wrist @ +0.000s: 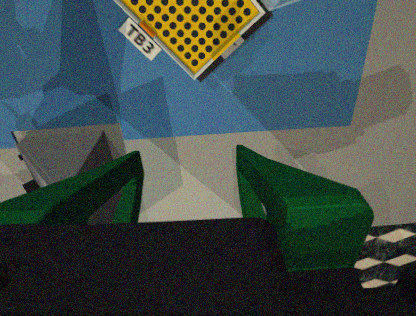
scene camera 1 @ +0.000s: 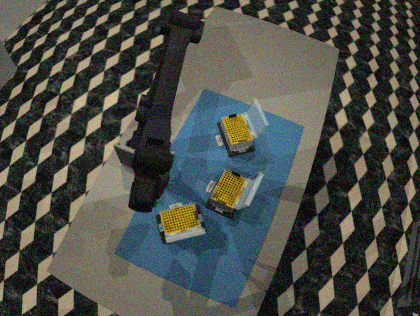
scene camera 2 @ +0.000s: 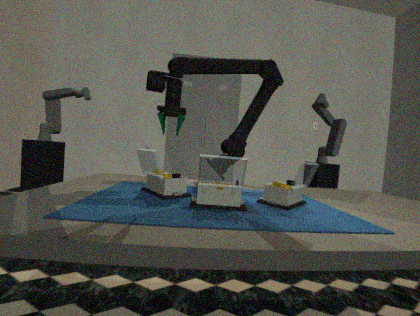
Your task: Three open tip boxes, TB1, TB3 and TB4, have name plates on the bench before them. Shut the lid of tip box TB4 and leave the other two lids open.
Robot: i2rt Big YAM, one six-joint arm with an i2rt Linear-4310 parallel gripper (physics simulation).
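Frame: origin at the arm's base, x ahead, y up, z right, level; millimetres.
Seen in the pictures: gripper, fingertip midpoint: (wrist: pixel 188 159) (scene camera 1: pixel 155 197) (scene camera 2: pixel 170 135).
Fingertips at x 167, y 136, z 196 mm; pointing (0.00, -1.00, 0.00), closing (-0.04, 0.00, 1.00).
Observation:
Pixels of each thing's middle, then the offset from my fingertips to it. Level surfaces: height alone.
- Tip box TB3, body centre: (scene camera 1: pixel 179 218) (scene camera 2: pixel 166 174) dz -5, dx +69, dy -139 mm
- middle box, body centre: (scene camera 2: pixel 217 192) (scene camera 1: pixel 225 189) dz -170, dx +164, dy -171 mm
- far box, body centre: (scene camera 2: pixel 280 192) (scene camera 1: pixel 233 133) dz -397, dx +113, dy -171 mm
- blue mat, surface height: dy -204 mm
- bench, surface height: dy -207 mm
Tip box TB3 (scene camera 1: pixel 180 219) (scene camera 2: pixel 166 185) (wrist: pixel 200 25) stands nearest the gripper, lid open. Its name plate (scene camera 1: pixel 175 205) (wrist: pixel 140 39) reads TB3 in the wrist view. The middle box (scene camera 1: pixel 230 189) (scene camera 2: pixel 220 196), apparently TB4, has its clear lid (scene camera 1: pixel 252 191) (scene camera 2: pixel 231 169) raised. The far box (scene camera 1: pixel 236 130) (scene camera 2: pixel 283 195), apparently TB1, has its lid (scene camera 1: pixel 256 119) (scene camera 2: pixel 307 174) raised. Their plates are unreadable in the scene views. My gripper (scene camera 2: pixel 170 134) (wrist: pixel 188 159) is partly open and empty, above the bench by the mat's edge. The arm mostly hides it in scene camera 1.
The boxes stand on a blue mat (scene camera 1: pixel 200 280) (scene camera 2: pixel 110 212) (wrist: pixel 300 100) on the bench (scene camera 1: pixel 80 260). A grey angular object (scene camera 1: pixel 123 152) (wrist: pixel 65 150) stands beside the mat, partly hidden by the arm. Two other robot arms (scene camera 2: pixel 52 112) (scene camera 2: pixel 336 132) stand in the background.

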